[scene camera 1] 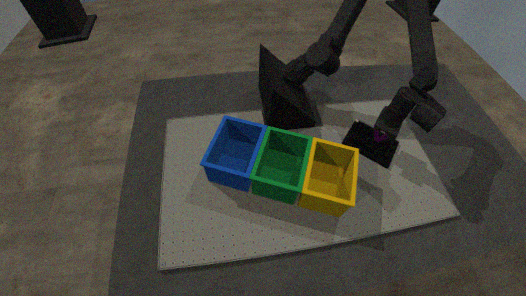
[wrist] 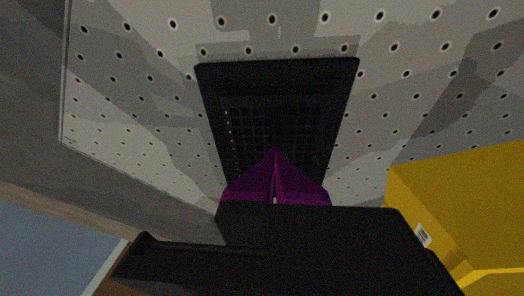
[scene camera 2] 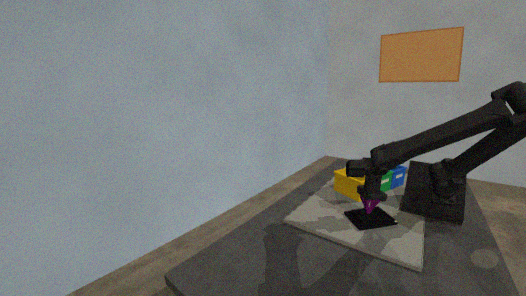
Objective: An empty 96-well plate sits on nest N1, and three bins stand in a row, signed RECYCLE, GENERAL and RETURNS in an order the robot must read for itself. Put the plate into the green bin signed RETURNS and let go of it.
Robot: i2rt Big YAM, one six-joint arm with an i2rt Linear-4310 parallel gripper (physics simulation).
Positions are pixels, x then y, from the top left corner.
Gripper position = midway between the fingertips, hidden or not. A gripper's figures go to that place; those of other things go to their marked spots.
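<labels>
I see my gripper (wrist: 275, 152) 14 cm from the lens, while a black 96-well plate (wrist: 293, 118) is 13 cm from the lens.
</labels>
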